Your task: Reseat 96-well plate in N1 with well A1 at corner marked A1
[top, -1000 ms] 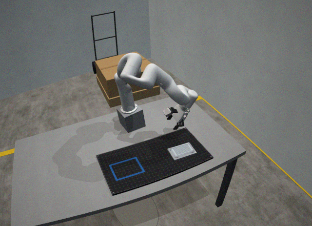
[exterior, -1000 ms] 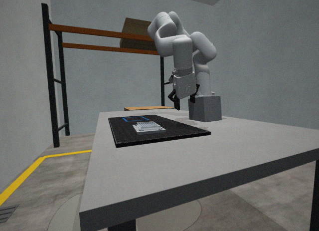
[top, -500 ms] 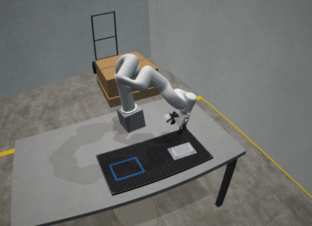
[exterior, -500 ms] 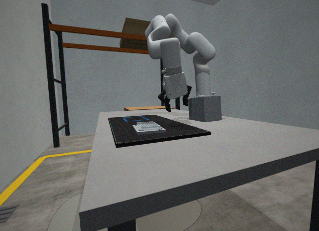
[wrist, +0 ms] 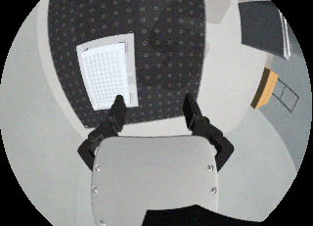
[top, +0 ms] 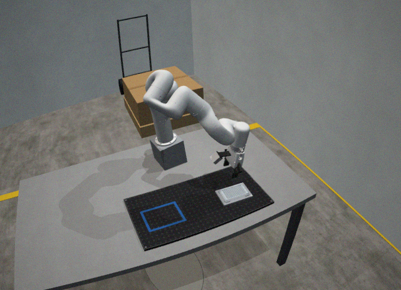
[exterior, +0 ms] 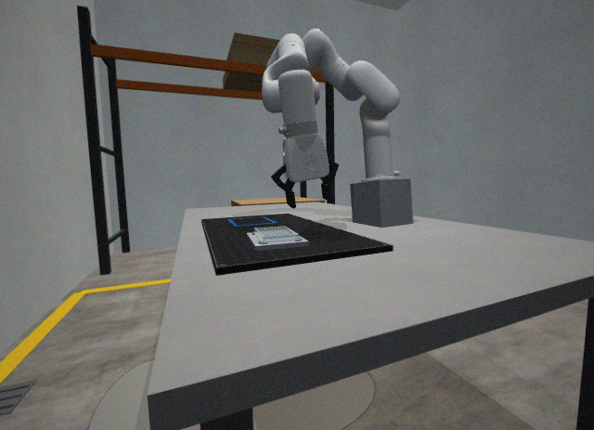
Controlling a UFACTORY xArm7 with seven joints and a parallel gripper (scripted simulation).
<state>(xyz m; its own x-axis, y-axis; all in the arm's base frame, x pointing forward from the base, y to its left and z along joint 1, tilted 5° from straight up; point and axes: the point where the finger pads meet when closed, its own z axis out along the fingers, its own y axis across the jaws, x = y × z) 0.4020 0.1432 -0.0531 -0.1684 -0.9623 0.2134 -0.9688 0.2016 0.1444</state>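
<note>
Now: hand 80 mm short of the white 96-well plate, 40 mm to the left of it and 80 mm above it. The rest, counted from my hand: plate nest N1: 80 mm ahead, 40 mm to the right, 90 mm below.
</note>
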